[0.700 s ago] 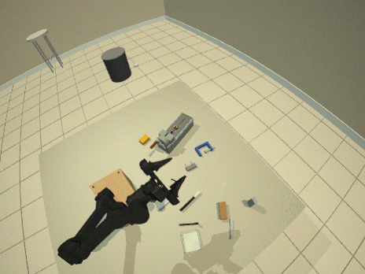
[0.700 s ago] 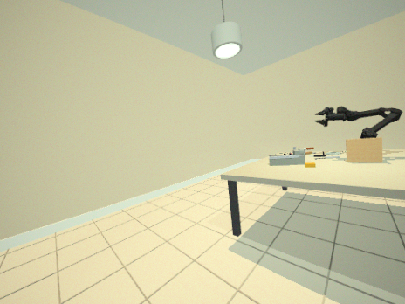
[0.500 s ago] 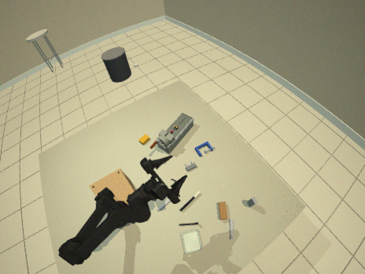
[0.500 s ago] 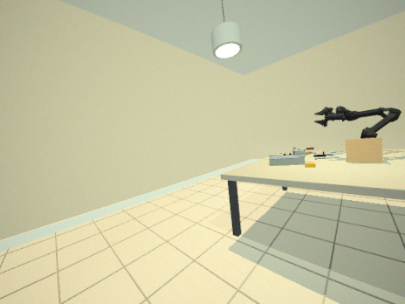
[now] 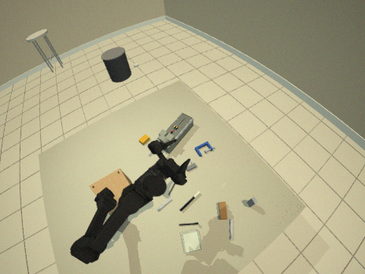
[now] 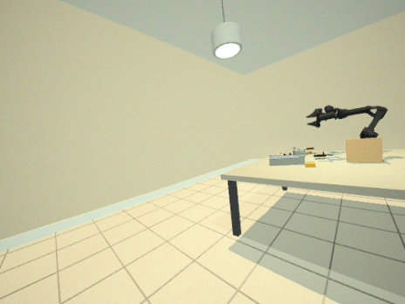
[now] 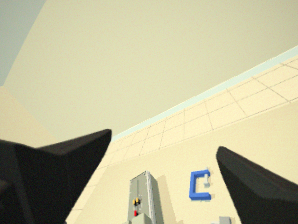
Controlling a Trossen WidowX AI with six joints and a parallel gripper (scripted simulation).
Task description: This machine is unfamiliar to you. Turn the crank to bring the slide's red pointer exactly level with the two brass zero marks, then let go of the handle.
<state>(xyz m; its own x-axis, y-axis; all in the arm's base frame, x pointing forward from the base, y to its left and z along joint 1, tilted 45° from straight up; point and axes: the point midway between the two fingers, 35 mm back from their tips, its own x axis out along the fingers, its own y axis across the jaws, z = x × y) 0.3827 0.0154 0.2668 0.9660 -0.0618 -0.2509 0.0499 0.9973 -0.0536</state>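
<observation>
Now: the brown crank handle 30 mm behind my gripper tip, 240 mm to the left of it and 230 mm below it. Round my gripper tip: red pointer: 110 mm ahead, 270 mm to the left, 270 mm below; then wooden block: 20 mm ahead, 250 mm to the right, 340 mm below; then grey clamp: 70 mm ahead, 50 mm to the left, 340 mm below.
</observation>
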